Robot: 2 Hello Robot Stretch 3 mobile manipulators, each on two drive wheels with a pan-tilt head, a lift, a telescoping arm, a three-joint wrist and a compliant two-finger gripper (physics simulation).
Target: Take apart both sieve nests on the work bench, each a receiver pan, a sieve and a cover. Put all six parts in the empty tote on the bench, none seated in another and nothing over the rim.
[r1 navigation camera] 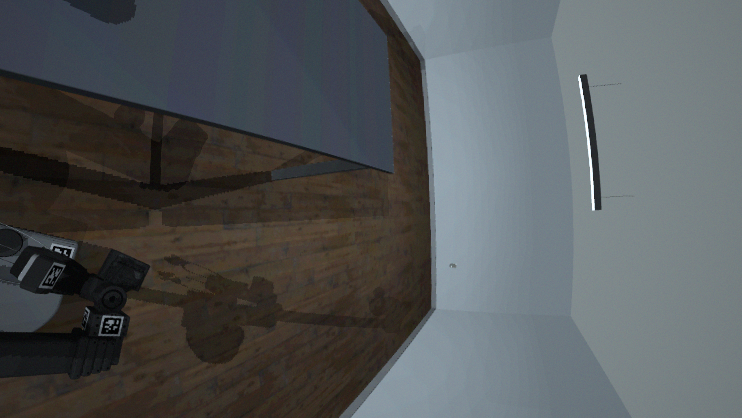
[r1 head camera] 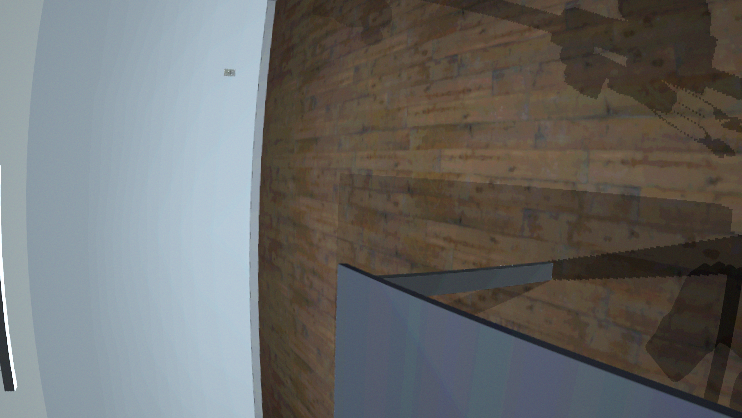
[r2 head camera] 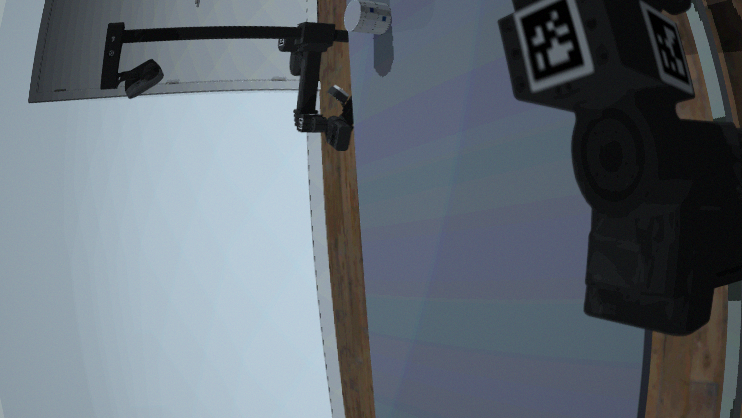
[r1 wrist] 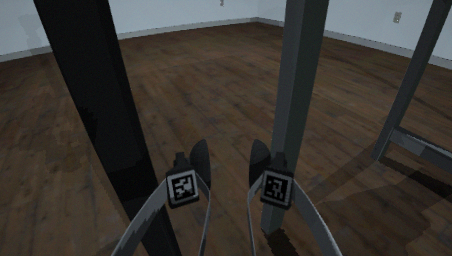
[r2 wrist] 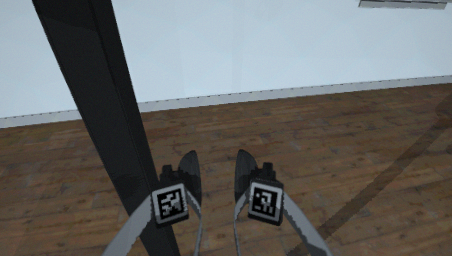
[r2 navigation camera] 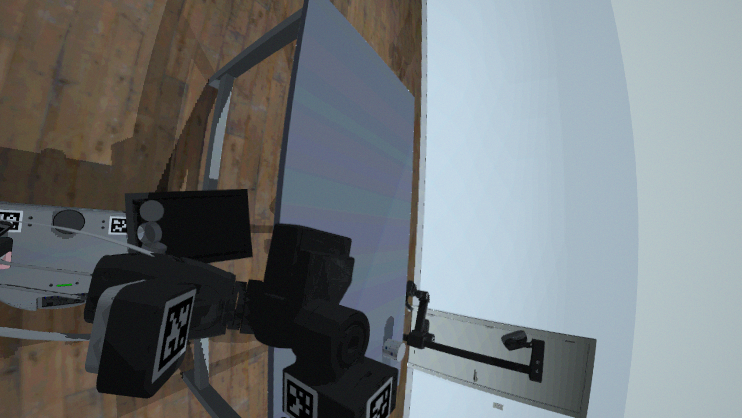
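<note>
A pale cylindrical sieve nest [r2 head camera: 368, 17] [r2 navigation camera: 393, 349] stands on the work bench [r1 head camera: 415, 363] [r1 navigation camera: 259, 77] [r2 head camera: 493, 249] [r2 navigation camera: 342, 155], near its far long edge. The black tote [r2 navigation camera: 248, 228] appears low beside the bench, against r2's base. Several grey round parts lie at one end of it: a flat disc [r2 navigation camera: 151, 210], a hollow round part [r2 navigation camera: 149, 233] and a partly hidden part. Whether these touch is unclear. r1's gripper [r1 wrist: 229, 165] is open and empty, low by the bench legs. r2's gripper [r2 wrist: 217, 175] is open and empty, its fingers partly closed over the floor.
Bench legs [r1 wrist: 300, 75] stand beyond r1's fingers. Dark posts [r1 wrist: 100, 100] [r2 wrist: 95, 100] run close on the left in both wrist views. r1's mast [r2 head camera: 207, 33] [r2 navigation camera: 482, 358] stands beyond the far bench edge, before a grey door [r2 head camera: 207, 62] [r2 navigation camera: 565, 373]. r2's base [r2 navigation camera: 51, 254] adjoins the tote.
</note>
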